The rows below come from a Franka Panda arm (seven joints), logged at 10 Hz.
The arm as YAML. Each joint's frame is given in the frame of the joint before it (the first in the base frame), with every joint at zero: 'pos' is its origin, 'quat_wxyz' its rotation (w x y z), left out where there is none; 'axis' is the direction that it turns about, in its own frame. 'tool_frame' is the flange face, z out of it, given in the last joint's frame.
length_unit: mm
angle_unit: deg
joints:
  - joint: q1
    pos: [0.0, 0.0, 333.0]
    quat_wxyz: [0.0, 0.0, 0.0, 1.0]
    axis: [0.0, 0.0, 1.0]
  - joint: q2
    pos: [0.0, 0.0, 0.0]
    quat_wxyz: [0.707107, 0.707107, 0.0, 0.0]
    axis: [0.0, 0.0, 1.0]
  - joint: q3
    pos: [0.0, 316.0, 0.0]
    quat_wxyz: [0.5, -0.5, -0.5, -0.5]
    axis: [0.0, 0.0, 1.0]
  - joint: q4
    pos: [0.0, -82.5, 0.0]
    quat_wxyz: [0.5, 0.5, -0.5, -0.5]
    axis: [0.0, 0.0, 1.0]
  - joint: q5
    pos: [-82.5, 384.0, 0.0]
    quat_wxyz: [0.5, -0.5, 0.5, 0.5]
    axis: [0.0, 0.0, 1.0]
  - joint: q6
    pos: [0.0, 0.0, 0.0]
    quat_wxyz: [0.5, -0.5, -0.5, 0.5]
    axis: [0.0, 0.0, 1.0]
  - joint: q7
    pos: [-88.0, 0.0, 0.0]
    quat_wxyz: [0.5, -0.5, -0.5, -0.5]
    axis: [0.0, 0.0, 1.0]
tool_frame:
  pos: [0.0, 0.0, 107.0]
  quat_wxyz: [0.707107, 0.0, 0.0, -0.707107]
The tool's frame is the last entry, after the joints.
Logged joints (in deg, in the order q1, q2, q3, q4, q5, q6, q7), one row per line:
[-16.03, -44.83, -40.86, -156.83, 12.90, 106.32, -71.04]
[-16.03, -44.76, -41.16, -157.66, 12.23, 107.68, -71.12]
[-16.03, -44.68, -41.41, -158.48, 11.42, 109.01, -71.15]
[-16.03, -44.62, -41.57, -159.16, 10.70, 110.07, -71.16]
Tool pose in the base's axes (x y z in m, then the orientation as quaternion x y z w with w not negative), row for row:
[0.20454, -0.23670, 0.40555, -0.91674, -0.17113, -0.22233, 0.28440]
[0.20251, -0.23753, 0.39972, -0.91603, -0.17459, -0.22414, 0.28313]
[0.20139, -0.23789, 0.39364, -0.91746, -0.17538, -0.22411, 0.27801]
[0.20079, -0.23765, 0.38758, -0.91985, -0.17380, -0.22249, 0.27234]
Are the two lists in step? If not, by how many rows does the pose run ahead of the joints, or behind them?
The pose runs 2 rows behind the joints: the pose in row i belongs to the joints in row i - 2.
